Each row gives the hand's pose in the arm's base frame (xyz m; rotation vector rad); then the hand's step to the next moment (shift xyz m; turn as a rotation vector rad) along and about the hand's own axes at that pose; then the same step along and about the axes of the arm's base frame.
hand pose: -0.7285 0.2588 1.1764 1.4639 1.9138 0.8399
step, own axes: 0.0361 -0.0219 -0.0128 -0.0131 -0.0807 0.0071
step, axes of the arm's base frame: -0.0313 0.0290 -0.0114 -0.0404 -0.0278 -0.0658
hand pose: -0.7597 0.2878 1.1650 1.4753 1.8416 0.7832
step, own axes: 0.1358 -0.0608 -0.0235 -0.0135 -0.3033 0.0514
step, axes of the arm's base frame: -0.0767 0.1201 -0.0488 -0.1382 -0.0682 -0.2666
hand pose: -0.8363 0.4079 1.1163 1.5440 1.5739 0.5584
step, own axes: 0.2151 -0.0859 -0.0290 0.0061 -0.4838 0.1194
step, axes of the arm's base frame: -0.0495 0.2014 -0.1071 -0.1873 -0.0911 -0.4527
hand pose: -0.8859 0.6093 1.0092 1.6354 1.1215 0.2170
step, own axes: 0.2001 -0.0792 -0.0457 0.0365 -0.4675 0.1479
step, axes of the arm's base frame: 0.0347 0.1775 -0.1253 -0.1438 -0.0866 -0.4622
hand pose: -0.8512 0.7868 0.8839 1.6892 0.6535 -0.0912
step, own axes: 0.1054 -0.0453 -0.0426 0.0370 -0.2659 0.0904
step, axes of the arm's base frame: 0.0546 0.0818 -0.0728 -0.0664 -0.0491 -0.2710
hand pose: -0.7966 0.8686 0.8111 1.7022 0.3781 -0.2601
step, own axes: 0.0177 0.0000 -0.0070 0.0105 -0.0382 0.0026
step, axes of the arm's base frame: 0.0160 0.0087 -0.0056 -0.0052 0.0037 -0.0392
